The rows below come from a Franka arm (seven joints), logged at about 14 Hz.
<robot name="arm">
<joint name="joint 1" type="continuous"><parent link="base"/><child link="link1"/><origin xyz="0 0 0.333" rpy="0 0 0"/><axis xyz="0 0 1"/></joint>
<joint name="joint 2" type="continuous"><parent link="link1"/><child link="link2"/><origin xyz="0 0 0" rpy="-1.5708 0 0"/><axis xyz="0 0 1"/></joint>
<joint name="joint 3" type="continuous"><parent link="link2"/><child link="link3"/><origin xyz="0 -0.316 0" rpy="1.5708 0 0"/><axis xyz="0 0 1"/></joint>
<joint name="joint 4" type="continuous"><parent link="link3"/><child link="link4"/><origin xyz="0.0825 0 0" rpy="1.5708 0 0"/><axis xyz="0 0 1"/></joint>
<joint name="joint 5" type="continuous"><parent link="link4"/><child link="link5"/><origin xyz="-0.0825 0.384 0" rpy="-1.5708 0 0"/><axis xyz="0 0 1"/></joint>
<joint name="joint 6" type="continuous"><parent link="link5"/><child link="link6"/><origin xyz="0 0 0" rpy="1.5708 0 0"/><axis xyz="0 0 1"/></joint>
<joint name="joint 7" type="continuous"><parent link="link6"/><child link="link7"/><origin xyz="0.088 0 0" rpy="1.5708 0 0"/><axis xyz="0 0 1"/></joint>
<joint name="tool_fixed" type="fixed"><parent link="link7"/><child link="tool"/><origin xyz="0 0 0.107" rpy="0 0 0"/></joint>
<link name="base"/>
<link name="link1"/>
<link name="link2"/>
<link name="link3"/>
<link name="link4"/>
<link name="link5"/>
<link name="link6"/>
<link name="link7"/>
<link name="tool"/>
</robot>
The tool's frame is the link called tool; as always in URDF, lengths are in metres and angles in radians. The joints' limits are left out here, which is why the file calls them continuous.
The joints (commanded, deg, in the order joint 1, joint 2, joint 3, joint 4, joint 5, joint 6, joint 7), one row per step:
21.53 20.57 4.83 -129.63 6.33 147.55 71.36
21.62 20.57 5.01 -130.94 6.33 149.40 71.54
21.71 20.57 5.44 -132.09 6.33 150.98 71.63
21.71 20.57 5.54 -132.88 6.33 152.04 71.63
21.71 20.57 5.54 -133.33 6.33 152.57 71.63
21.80 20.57 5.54 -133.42 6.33 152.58 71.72
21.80 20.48 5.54 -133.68 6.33 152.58 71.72
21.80 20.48 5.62 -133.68 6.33 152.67 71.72
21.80 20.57 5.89 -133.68 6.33 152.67 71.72
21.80 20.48 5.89 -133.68 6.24 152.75 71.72
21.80 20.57 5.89 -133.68 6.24 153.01 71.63
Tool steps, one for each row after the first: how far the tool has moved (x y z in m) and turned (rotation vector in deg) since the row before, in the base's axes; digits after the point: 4 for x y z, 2 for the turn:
-0.0061 -0.0005 -0.0051 0.12 -0.52 -0.04
-0.0067 0.0018 -0.0043 0.18 -0.38 0.31
-0.0036 -0.0010 -0.0030 0.06 -0.27 0.03
-0.0020 -0.0011 -0.0018 -0.01 -0.09 -0.03
-0.0009 0.0004 -0.0005 -0.04 0.08 0.00
-0.0015 -0.0007 -0.0007 -0.08 0.15 0.01
-0.0002 0.0007 0.0002 0.06 -0.07 0.07
-0.0014 0.0022 -0.0007 0.05 0.12 0.25
0.0003 0.0002 0.0009 0.03 -0.18 0.07
0.0003 0.0001 -0.0004 0.07 -0.16 0.07

